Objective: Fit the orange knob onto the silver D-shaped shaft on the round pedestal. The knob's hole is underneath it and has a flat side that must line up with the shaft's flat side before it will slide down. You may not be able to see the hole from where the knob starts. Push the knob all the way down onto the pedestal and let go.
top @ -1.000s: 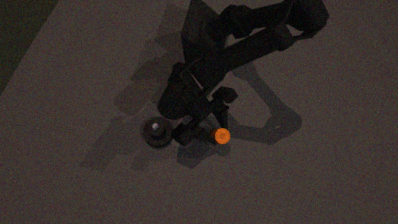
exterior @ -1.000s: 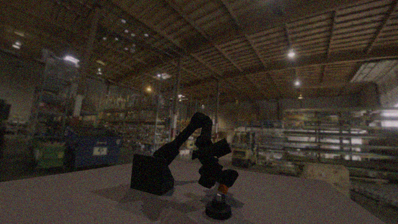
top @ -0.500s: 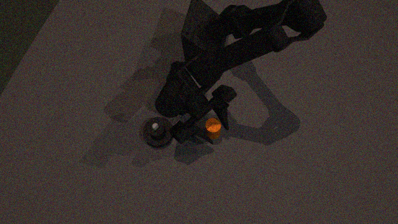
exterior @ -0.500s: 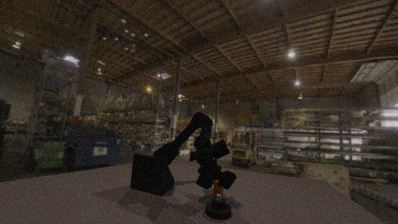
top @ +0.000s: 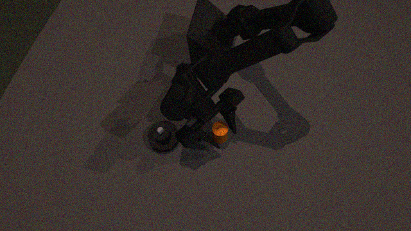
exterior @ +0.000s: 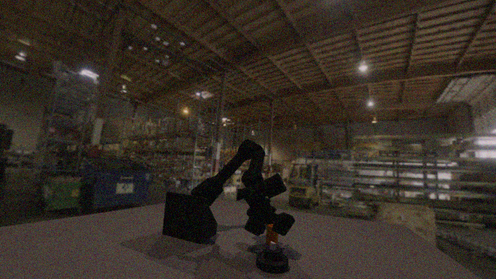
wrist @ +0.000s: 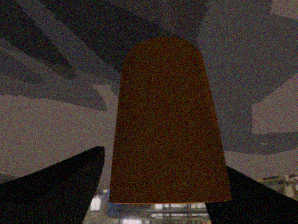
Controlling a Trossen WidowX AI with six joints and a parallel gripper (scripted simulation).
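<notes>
The orange knob lies 3 cm to the right of my gripper tip, 2 cm behind it and 1 cm above it. Also, from my gripper tip: round dark pedestal: 17 cm to the right, 4 cm ahead, 1 cm below.
</notes>
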